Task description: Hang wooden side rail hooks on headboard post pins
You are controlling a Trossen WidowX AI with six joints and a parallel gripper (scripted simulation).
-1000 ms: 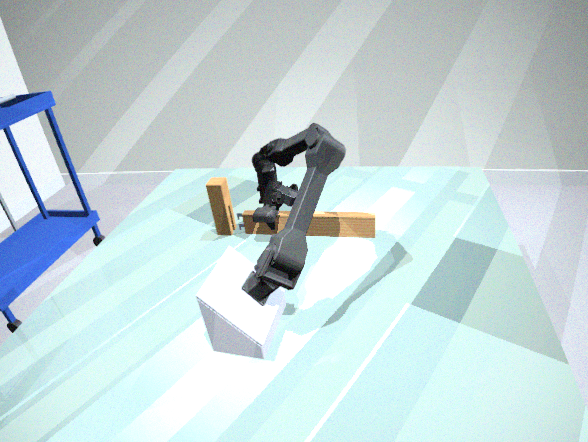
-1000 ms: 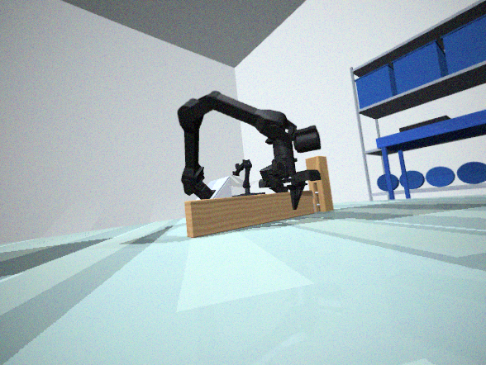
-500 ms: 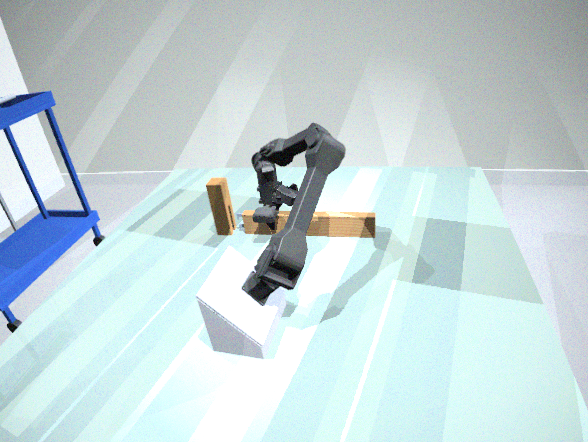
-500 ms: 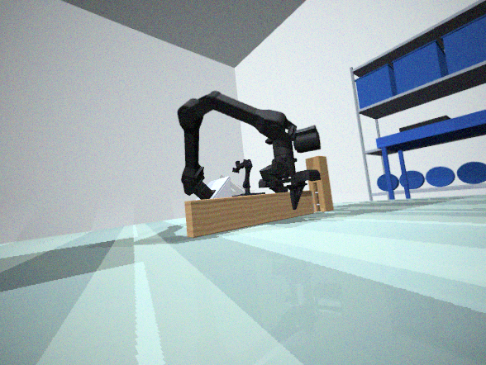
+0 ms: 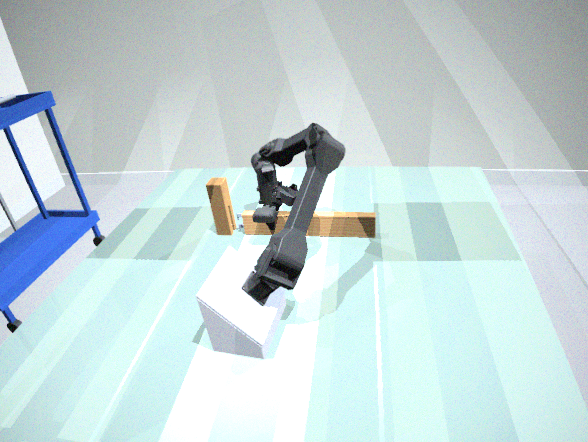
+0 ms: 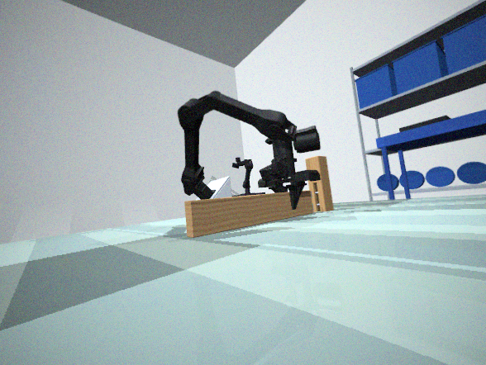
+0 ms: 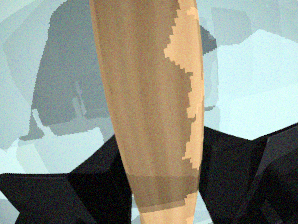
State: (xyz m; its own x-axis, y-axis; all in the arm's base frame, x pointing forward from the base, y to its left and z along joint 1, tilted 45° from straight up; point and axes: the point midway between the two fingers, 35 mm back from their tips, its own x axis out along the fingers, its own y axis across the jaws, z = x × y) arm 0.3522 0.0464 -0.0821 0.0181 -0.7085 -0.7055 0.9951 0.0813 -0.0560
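My gripper tip is now 10 mm past the wooden headboard post, 160 mm to the right of it and 60 mm below it.
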